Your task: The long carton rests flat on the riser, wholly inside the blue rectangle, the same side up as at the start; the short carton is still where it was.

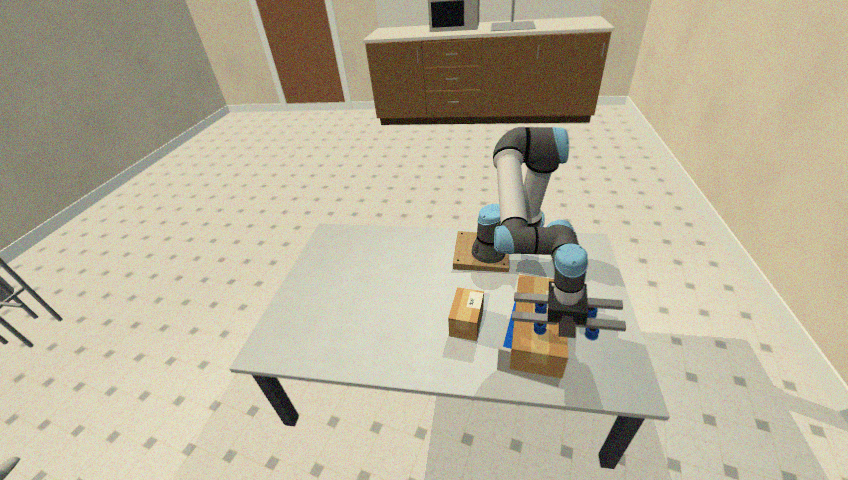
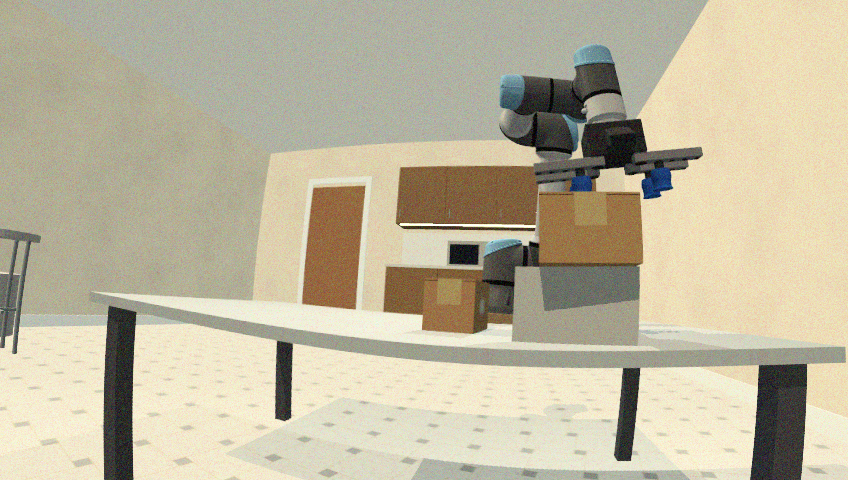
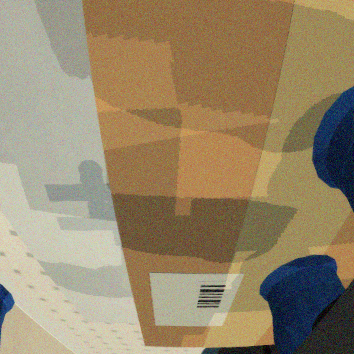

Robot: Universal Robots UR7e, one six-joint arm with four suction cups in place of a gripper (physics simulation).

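Pixels of known places: hand, its tool point: (image 3: 125,237); arm's base, origin of its link: (image 1: 488,252) (image 2: 497,313).
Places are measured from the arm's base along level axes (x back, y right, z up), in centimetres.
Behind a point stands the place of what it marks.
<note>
The long carton (image 1: 537,349) @(x -61.8, y -23.0, z 19.8 cm) (image 2: 588,230) @(x -63.0, y -23.2, z 14.0 cm) (image 3: 182,158) @(x -53.4, y -28.3, z 19.7 cm) lies flat on the grey riser (image 2: 573,304) @(x -57.5, y -21.4, z 3.5 cm), tape side up. A strip of the blue rectangle (image 1: 508,334) @(x -50.4, y -14.2, z 9.3 cm) shows along its left edge. My suction gripper (image 1: 565,319) @(x -52.0, y -30.0, z 22.0 cm) (image 2: 617,179) hangs just above the carton's top, and its blue cups (image 3: 302,298) are clear of the cardboard and hold nothing. Two cups are over the carton and two hang past its right side. The short carton (image 1: 466,311) @(x -42.6, y 1.4, z 7.8 cm) (image 2: 454,304) @(x -46.8, y 0.8, z 2.8 cm) stands on the table (image 1: 367,298) @(x -36.1, y 44.8, z -2.7 cm) to the left of the riser.
The arm's wooden base plate (image 1: 465,253) @(x -3.5, y 9.8, z 0.6 cm) sits on the table behind the cartons. A chair (image 1: 14,298) stands at the far left on the floor. A cabinet (image 1: 486,71) lines the back wall.
</note>
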